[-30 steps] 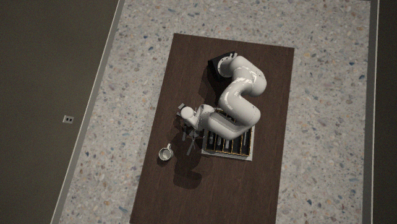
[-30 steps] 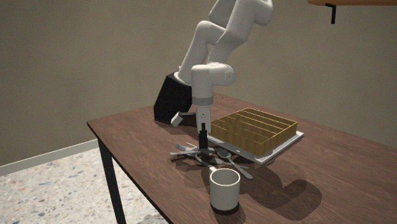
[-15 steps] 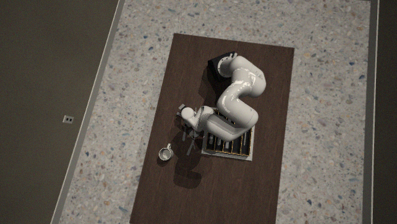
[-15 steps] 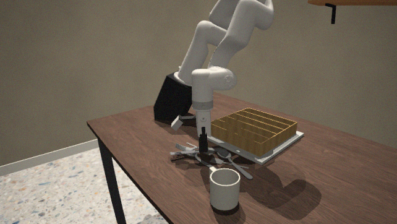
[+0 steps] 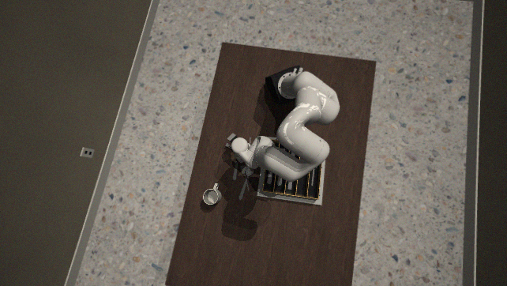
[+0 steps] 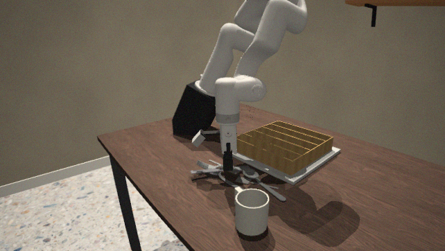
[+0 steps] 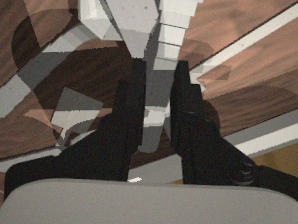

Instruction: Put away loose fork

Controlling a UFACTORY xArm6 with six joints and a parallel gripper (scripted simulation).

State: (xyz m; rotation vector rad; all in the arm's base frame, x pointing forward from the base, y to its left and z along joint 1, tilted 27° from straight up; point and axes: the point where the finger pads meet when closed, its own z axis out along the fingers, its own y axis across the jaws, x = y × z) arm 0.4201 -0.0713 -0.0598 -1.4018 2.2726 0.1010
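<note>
Right now my hand is 26 cm to the right of the wooden slotted tray, 3 cm past it and 2 cm below it. From my hand the other things lie so: white mug 27 cm ahead, 7 cm to the right, 1 cm above.
</note>
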